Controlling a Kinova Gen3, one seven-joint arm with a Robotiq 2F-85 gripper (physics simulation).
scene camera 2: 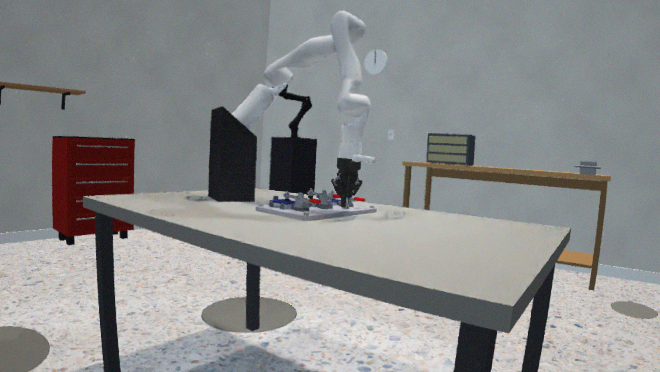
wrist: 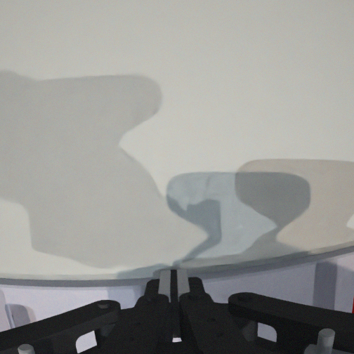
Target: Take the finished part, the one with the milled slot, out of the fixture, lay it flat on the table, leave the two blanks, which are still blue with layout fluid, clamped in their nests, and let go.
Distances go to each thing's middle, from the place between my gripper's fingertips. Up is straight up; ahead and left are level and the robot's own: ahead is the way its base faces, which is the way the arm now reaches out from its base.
My gripper is now 12 cm past the fixture plate (wrist: 313, 280) and 2 cm above it.
